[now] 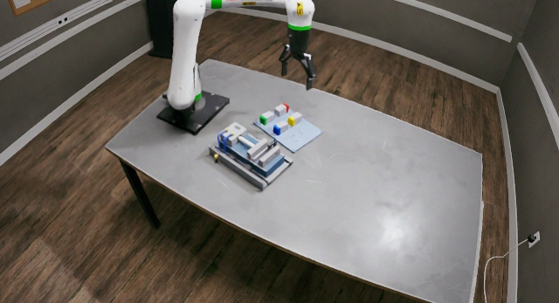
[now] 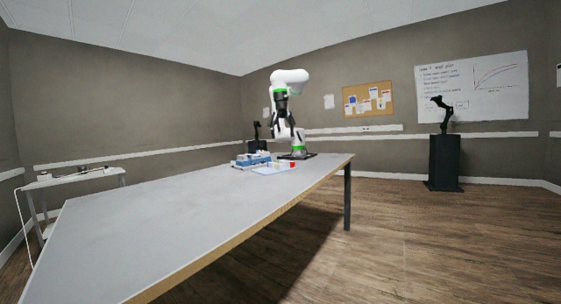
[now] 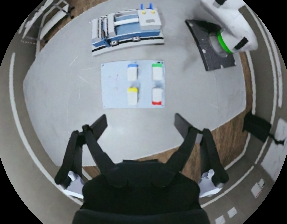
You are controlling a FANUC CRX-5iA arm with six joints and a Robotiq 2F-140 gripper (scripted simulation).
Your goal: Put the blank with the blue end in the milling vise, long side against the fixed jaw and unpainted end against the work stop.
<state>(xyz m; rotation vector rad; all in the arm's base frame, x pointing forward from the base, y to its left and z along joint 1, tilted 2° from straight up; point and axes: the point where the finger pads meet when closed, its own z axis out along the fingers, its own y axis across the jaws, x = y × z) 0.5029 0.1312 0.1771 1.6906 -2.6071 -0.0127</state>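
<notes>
My gripper is now 19 cm above the yellow-ended blank, 3 cm to the left of it and 2 cm short of it. Also, from my hand: plain end block 34 cm to the right, 14 cm below, 3 cm ahead; red-ended blank 19 cm below, 6 cm behind; light blue plate 21 cm below, 8 cm to the right.
</notes>
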